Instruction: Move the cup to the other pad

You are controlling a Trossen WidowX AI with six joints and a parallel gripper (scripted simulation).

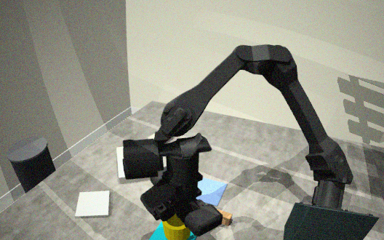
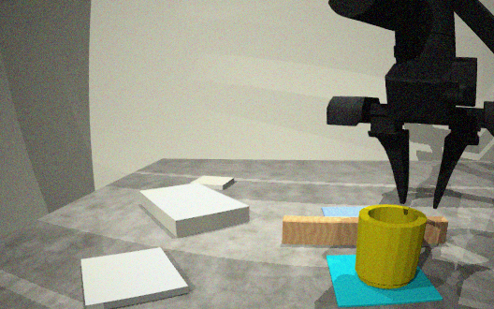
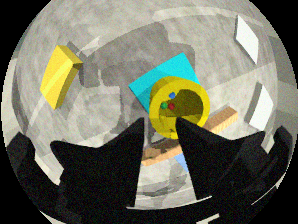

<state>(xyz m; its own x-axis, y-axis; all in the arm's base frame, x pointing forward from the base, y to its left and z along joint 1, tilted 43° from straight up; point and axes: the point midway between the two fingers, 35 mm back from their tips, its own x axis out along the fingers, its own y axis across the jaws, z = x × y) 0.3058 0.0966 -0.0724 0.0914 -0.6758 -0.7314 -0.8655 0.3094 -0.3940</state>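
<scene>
My gripper tip is 2 cm short of the yellow cup, 1 cm to the left of it and 5 cm above it. The rest, counted from my gripper tip: cyan pad (3 cm ahead, 1 cm to the right, 9 cm below); then light blue pad (3 cm ahead, 20 cm to the right, 9 cm below); then wooden bar (3 cm ahead, 11 cm to the right, 8 cm below).
</scene>
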